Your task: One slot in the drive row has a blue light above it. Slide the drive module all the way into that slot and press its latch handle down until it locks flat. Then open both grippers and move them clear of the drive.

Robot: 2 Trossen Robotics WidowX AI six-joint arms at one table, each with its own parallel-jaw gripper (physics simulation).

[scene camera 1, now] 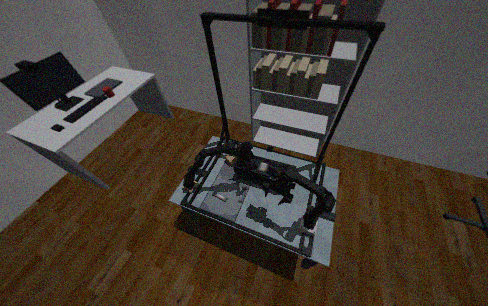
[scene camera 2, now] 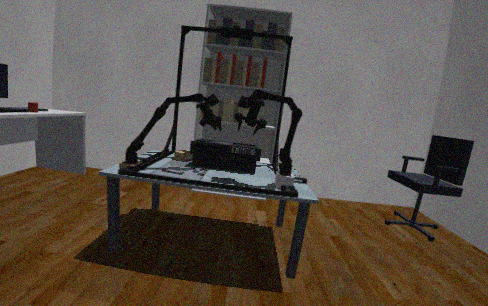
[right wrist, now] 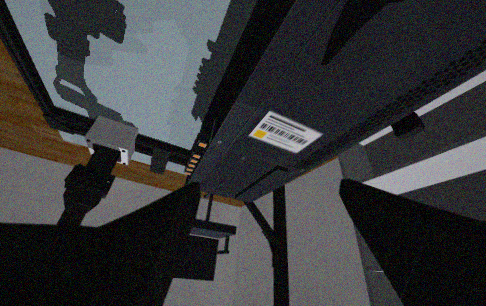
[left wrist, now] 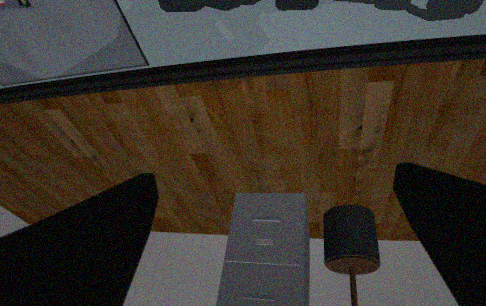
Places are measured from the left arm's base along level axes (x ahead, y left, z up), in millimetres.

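Where they show: left gripper, fingertip midpoint: [scene camera 1: 271, 200] [scene camera 2: 245, 133] [left wrist: 275, 180]; right gripper, fingertip midpoint: [scene camera 1: 255, 163] [scene camera 2: 218, 130] [right wrist: 269, 187]; left arm's base, origin of the base link: [scene camera 1: 309, 223] [scene camera 2: 285, 174] [right wrist: 108, 152]; right arm's base, origin of the base link: [scene camera 1: 190, 184] [scene camera 2: 131, 162].
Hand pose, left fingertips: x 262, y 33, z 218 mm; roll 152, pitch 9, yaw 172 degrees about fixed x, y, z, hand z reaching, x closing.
Each offset is from my left fingertips to the top centre of the thing. "spot": to the spot under its first point. Level surfaces: height alone.
A dark drive chassis {dx +134, dy -295, dz -115 mm} [scene camera 1: 248, 172] [scene camera 2: 212, 154] [right wrist: 310, 95] stands on the table, with a white label {spot: dx +160, dy -287, dz -115 mm} [right wrist: 286, 132] on its top. Several orange marks {spot: dx +24, dy -219, dz -121 mm} [right wrist: 194, 160] line its front edge in the right wrist view. The blue light, the drive module and its latch handle cannot be made out; the chassis front is dark in scene camera 2. My left gripper [scene camera 1: 276, 198] [scene camera 2: 248, 131] [left wrist: 275, 180] is open and empty, raised above and in front of the chassis, apart from it. My right gripper [scene camera 2: 214, 128] [right wrist: 269, 187] is open and empty above the chassis top.
A grey mat {dz -289 mm} [scene camera 1: 212, 207] lies on the table {dz -291 mm} [scene camera 1: 322, 245] with a small pale object {dx +413, dy +0, dz -280 mm} [scene camera 1: 220, 197] on it. A tan block {dx +465, dy -373, dz -230 mm} [scene camera 2: 181, 155] sits left of the chassis. A black frame [scene camera 2: 178, 75] rises behind. Arm shadows cross the table.
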